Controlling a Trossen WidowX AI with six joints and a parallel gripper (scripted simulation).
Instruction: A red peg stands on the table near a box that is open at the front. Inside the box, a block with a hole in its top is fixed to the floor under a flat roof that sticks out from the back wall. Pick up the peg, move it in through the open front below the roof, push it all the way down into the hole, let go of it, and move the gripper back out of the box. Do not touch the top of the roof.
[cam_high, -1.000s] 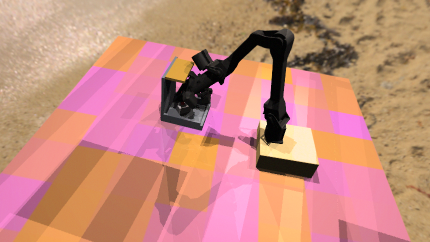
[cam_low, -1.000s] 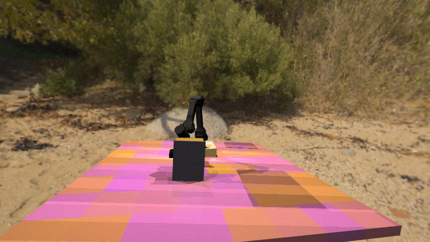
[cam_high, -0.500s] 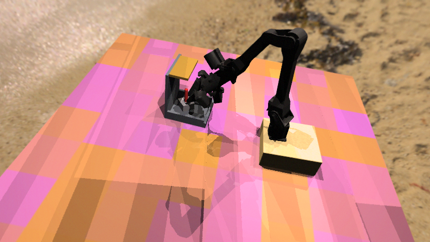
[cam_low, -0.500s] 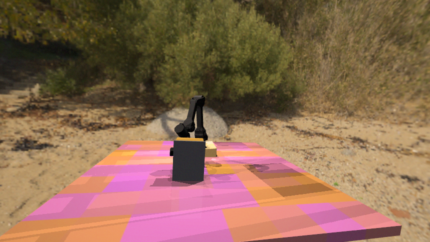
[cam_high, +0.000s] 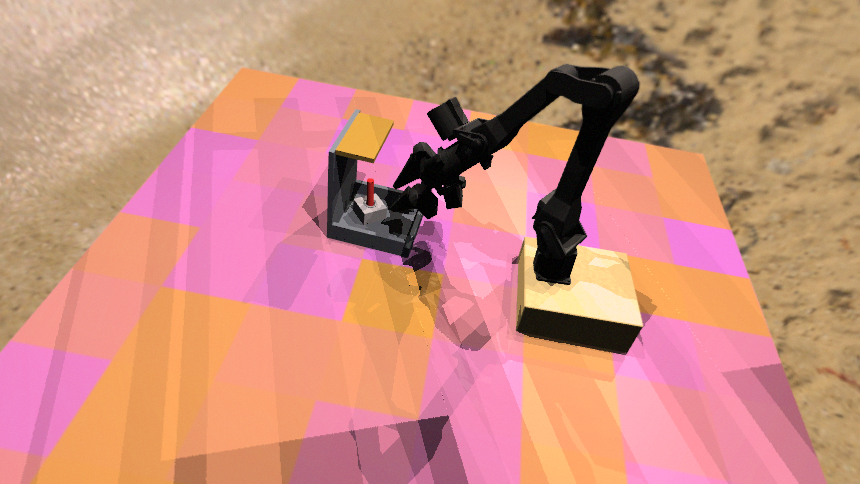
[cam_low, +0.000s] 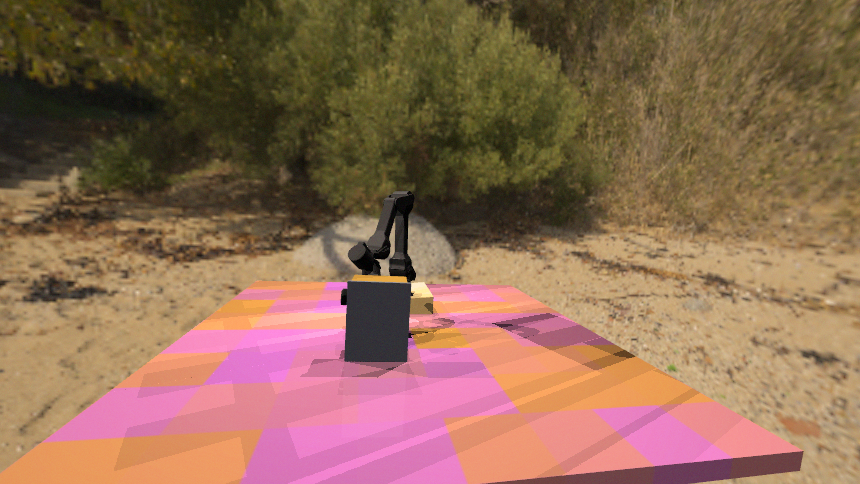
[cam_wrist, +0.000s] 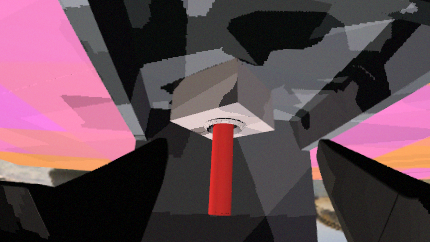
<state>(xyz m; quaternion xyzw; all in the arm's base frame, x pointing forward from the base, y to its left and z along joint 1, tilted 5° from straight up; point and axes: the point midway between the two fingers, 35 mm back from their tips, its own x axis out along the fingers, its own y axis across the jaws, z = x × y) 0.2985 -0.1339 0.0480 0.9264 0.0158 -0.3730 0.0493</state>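
My gripper tip is 5 cm short of the red peg, 1 cm to the left of it and 1 cm above it. The rest, counted from my gripper tip: orange roof: 6 cm ahead, 14 cm above; then dark back wall: 10 cm ahead, 4 cm above.
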